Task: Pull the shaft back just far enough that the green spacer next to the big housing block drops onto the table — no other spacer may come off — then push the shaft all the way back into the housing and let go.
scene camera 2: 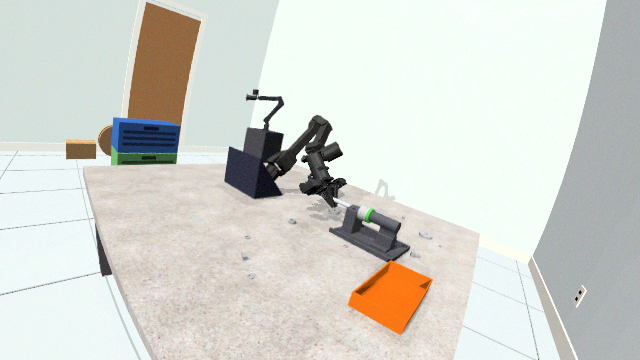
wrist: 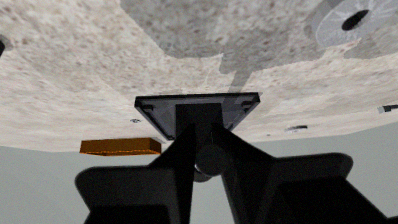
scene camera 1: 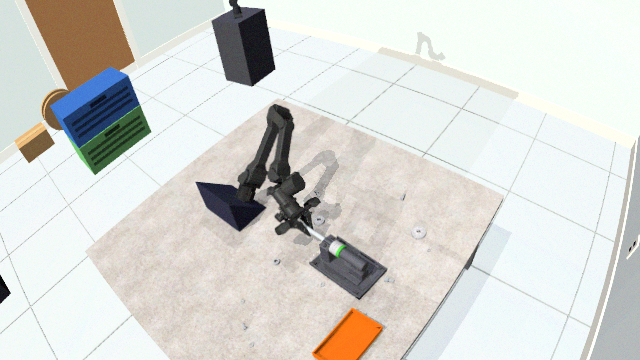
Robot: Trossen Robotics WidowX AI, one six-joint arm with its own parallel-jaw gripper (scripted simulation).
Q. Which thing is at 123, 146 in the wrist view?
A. An orange tray.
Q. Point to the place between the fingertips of my gripper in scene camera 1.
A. At 312, 235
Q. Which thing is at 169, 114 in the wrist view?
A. A housing block.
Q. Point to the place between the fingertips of my gripper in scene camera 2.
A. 334, 207
